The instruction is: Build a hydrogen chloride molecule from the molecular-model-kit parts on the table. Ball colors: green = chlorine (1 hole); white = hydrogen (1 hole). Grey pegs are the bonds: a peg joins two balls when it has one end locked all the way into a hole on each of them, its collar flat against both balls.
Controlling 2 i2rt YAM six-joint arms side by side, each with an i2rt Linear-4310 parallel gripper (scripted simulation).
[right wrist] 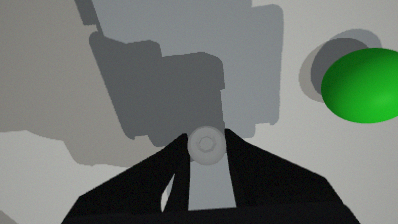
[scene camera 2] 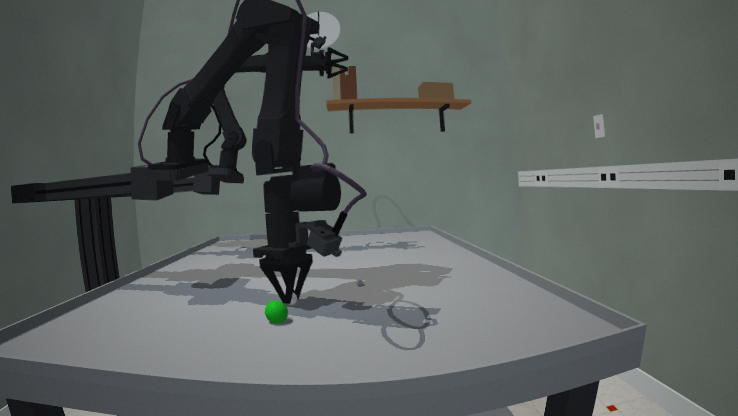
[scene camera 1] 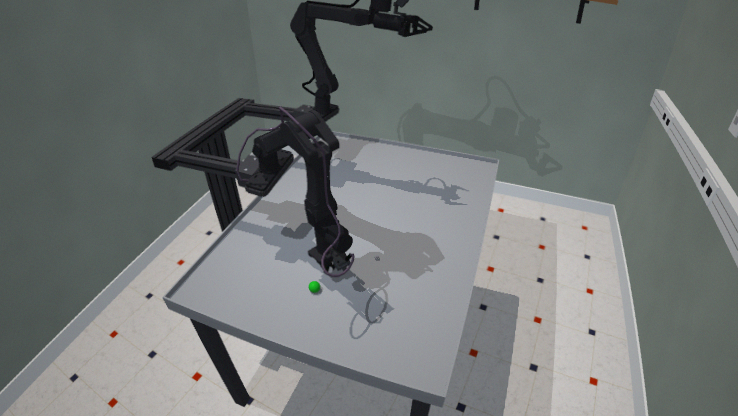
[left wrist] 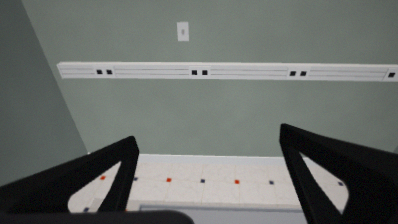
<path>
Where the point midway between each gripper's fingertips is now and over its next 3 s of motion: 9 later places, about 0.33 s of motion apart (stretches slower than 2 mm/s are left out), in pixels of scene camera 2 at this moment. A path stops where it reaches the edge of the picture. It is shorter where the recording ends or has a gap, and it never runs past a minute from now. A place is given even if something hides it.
The left gripper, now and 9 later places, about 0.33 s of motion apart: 348,63; 351,67; 361,79; 367,91; 372,103; 372,120; 371,136; 367,153; 357,175; 347,192
The right gripper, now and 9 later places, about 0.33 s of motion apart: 290,301; 294,302; 300,304; 302,304; 301,299; 299,285; 297,270; 298,269; 295,271; 294,271
</path>
